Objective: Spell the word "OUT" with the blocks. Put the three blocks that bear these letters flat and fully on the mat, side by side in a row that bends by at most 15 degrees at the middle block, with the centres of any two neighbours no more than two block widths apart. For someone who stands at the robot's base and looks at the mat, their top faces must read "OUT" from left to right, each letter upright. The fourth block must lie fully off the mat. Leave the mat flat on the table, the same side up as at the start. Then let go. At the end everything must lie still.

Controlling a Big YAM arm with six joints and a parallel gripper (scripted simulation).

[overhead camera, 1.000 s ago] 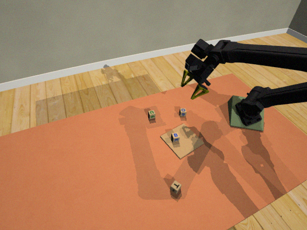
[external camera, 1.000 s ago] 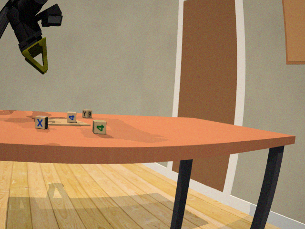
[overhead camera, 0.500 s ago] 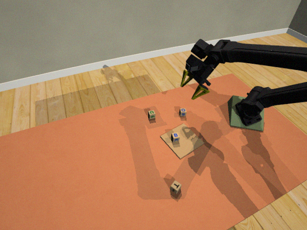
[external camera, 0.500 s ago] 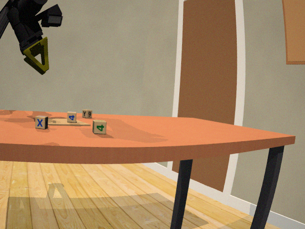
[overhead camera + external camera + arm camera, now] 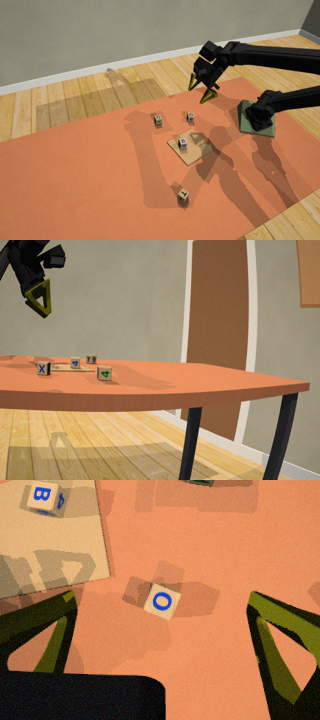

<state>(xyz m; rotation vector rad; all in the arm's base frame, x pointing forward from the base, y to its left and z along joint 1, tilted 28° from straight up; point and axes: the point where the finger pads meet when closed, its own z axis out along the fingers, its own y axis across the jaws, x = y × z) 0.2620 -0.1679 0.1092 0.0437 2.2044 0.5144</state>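
My hand is 100 mm short of the wooden block, 140 mm to the right of it and 130 mm above it. Also, from my hand: O block: 130 mm below; tan mat: 70 mm ahead, 150 mm to the left, 150 mm below.
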